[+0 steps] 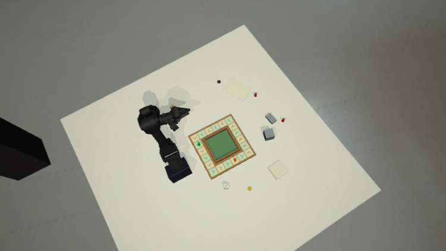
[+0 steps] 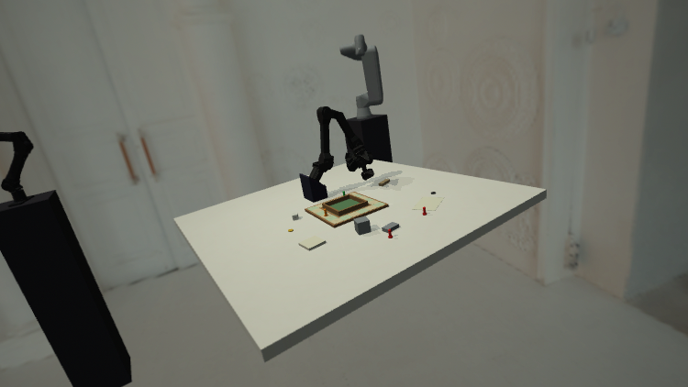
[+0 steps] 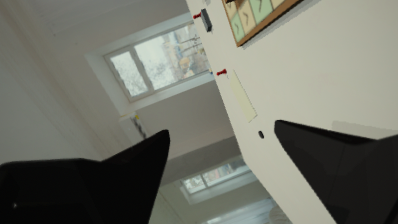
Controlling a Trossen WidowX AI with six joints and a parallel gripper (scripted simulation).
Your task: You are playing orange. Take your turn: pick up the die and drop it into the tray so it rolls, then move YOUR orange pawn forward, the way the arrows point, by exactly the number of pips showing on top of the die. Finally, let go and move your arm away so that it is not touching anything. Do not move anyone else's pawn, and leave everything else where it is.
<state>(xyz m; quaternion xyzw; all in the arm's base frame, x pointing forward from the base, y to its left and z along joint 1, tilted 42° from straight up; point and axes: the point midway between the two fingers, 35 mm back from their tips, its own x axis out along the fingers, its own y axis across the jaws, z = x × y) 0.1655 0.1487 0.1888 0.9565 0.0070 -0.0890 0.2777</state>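
Now: the white die 440 mm to the right of my gripper tip, 120 mm below it and 20 mm behind it. Round my gripper tip: green tray 220 mm to the right, 120 mm below, 70 mm ahead; then green pawn 160 mm to the right, 100 mm below, 40 mm behind; then wooden block 120 mm below, 110 mm to the left, 50 mm behind.
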